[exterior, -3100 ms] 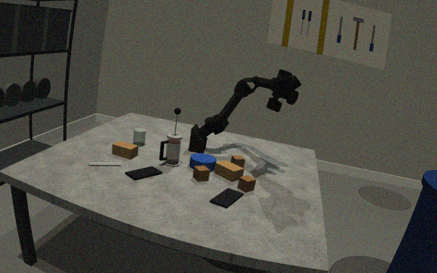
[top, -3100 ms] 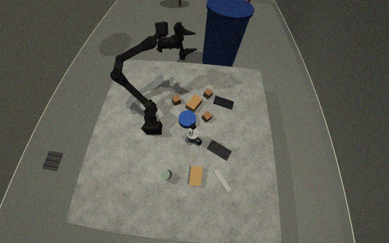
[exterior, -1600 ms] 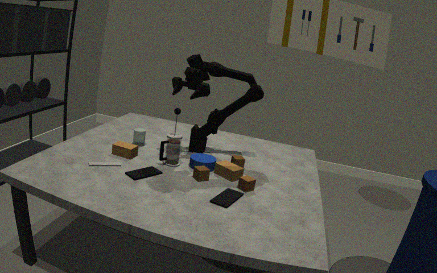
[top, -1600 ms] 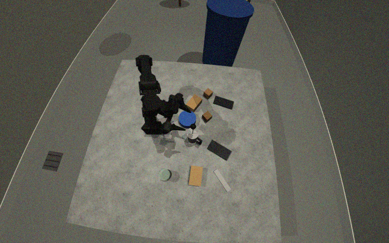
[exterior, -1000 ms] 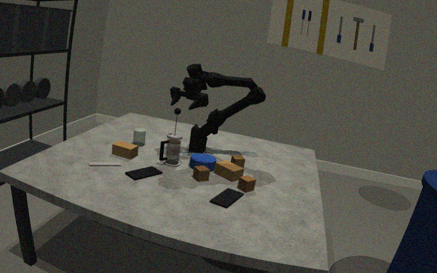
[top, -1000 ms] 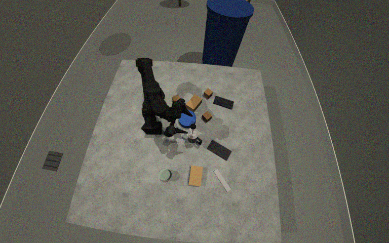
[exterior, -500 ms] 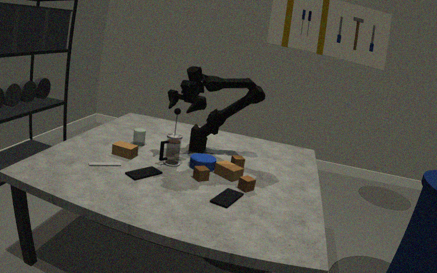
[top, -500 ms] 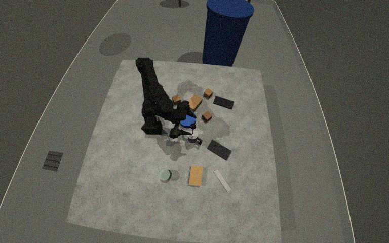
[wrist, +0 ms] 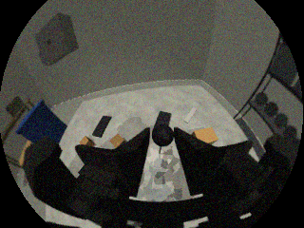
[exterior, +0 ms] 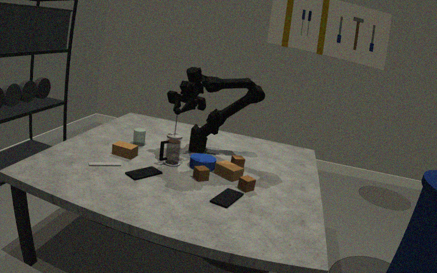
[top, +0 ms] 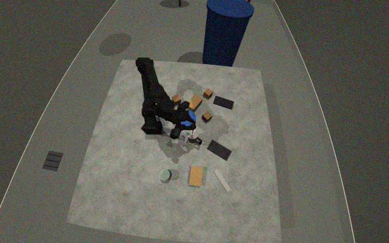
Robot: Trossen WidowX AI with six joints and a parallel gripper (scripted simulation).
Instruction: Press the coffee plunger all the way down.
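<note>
Right now my gripper tip is 1 cm short of the coffee press, 1 cm to the left of it and 13 cm above it. The rest, counted from my gripper tip: blue disc (4 cm behind, 14 cm to the left, 23 cm below); then pale cup (17 cm behind, 23 cm to the right, 21 cm below); then white strip (18 cm ahead, 27 cm to the right, 25 cm below).
</note>
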